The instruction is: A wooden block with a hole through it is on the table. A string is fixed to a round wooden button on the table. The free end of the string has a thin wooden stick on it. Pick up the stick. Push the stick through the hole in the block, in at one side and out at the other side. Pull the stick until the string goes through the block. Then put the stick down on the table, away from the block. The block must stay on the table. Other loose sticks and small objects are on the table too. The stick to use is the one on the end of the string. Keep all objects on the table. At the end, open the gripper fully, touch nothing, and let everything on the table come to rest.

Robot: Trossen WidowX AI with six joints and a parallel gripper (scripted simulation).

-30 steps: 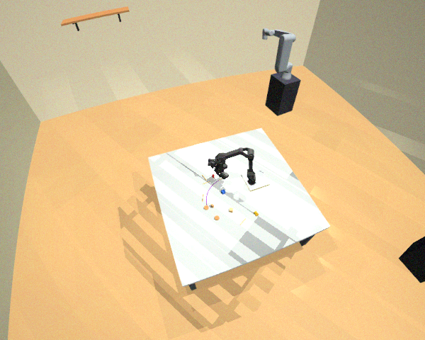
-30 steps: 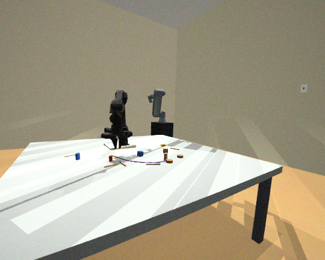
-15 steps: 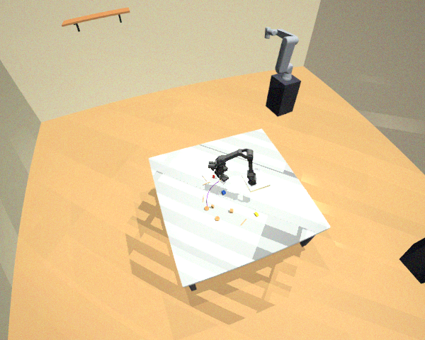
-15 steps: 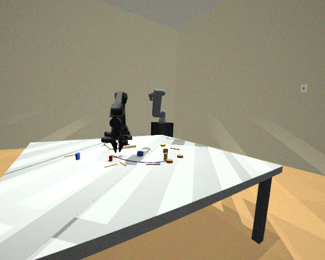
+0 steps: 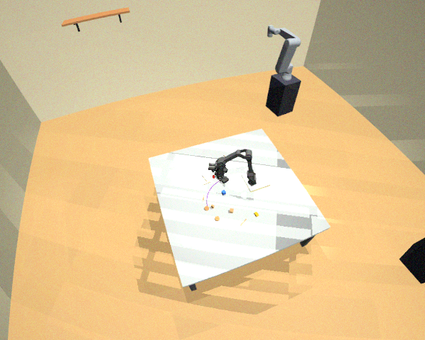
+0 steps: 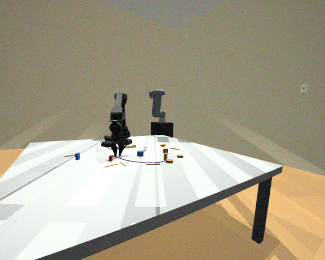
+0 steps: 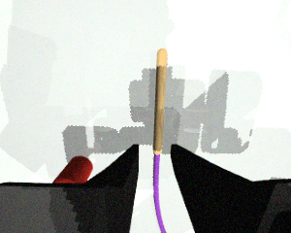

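My gripper tip is now 2 cm past the thin wooden stick and 1 cm above it. From my gripper tip the other things lie so: blue block: 14 cm to the left, 4 cm ahead, 1 cm above; round wooden button: 24 cm ahead, 20 cm to the left; red cylinder: 6 cm to the right, 3 cm ahead.
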